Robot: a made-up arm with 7 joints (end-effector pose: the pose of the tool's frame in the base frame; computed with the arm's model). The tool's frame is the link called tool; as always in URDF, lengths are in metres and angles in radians. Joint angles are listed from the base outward.
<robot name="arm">
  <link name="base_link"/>
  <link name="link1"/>
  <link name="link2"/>
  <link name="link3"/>
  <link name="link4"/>
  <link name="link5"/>
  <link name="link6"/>
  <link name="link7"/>
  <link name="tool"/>
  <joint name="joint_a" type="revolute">
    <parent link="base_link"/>
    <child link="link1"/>
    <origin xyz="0.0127 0.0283 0.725" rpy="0 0 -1.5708"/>
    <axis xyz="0 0 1"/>
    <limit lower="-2.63" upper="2.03" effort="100" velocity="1.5"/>
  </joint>
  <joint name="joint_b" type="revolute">
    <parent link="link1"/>
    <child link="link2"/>
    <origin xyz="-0.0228 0.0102 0.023" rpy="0 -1.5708 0"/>
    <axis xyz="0 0 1"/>
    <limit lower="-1.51" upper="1.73" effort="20" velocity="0.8"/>
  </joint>
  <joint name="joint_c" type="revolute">
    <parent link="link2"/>
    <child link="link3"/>
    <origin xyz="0.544 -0.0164 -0.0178" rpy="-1.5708 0 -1.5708"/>
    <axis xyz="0 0 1"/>
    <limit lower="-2.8" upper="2.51" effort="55" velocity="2.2"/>
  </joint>
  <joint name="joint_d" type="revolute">
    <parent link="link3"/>
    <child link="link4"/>
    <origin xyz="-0.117 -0.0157 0.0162" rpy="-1.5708 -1.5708 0"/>
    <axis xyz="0 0 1"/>
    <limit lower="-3.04" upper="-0.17" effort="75" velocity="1.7"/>
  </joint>
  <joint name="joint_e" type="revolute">
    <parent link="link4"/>
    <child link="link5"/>
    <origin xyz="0.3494 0.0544 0.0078" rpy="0 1.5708 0"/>
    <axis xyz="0 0 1"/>
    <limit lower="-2.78" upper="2.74" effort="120" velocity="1.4"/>
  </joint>
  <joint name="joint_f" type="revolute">
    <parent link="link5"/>
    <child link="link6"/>
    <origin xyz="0.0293 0.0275 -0.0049" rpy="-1.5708 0 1.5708"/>
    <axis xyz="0 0 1"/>
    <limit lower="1.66" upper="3.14" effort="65" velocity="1"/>
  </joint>
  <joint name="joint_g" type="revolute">
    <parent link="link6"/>
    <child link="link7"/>
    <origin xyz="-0.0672 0.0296 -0.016" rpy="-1.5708 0 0"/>
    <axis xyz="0 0 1"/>
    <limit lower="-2.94" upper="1.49" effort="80" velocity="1.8"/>
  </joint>
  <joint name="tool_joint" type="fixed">
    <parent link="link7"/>
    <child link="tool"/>
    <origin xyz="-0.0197 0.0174 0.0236" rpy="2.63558 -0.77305 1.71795"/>
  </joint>
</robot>
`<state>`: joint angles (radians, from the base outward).
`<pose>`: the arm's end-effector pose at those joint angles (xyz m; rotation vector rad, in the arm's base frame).
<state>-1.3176 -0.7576 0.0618 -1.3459 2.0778 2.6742 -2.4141</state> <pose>-0.0337 0.1552 1.6084 2.9145 0.0608 0.4071</pose>
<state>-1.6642 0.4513 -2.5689 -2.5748 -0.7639 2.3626 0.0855</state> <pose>-0.2554 0.2241 1.0713 1.4368 1.1284 -1.4289</pose>
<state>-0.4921 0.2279 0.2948 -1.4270 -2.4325 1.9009 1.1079</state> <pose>0.6706 -0.1509 1.2638 -2.8932 1.0278 -0.1893</pose>
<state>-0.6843 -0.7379 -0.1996 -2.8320 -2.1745 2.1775 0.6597</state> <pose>0.0650 -0.0569 0.9981 -2.0933 1.6361 1.0909</pose>
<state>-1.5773 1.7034 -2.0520 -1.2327 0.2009 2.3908 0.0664</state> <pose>-0.4531 -0.8190 0.8328 0.0646 2.7615 0.0934</pose>
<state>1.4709 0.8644 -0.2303 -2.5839 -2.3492 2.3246 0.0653</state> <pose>0.1174 0.3585 0.6247 0.4305 0.2439 -0.7094</pose>
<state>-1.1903 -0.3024 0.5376 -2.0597 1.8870 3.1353 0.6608</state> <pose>0.2814 -0.2245 1.2969 0.2297 -0.5131 -1.2649</pose>
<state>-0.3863 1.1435 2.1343 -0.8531 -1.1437 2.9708 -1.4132</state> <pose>0.7228 0.0595 1.3882 -2.6300 -1.6975 0.2216</pose>
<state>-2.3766 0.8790 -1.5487 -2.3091 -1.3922 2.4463 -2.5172</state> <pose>-0.4697 0.1568 0.9110 0.0362 -1.1431 0.9930</pose>
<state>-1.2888 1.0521 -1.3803 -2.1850 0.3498 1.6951 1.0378</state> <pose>-0.3500 -0.4687 0.8110 1.5008 1.5854 -1.6831</pose>
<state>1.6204 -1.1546 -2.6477 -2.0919 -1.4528 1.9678 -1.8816</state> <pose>0.2621 -0.4445 0.5046 -0.0696 1.0087 -2.6613</pose>
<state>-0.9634 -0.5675 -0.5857 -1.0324 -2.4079 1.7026 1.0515</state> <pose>-0.2892 -0.0317 1.6368 0.8218 -2.0924 1.7138</pose>
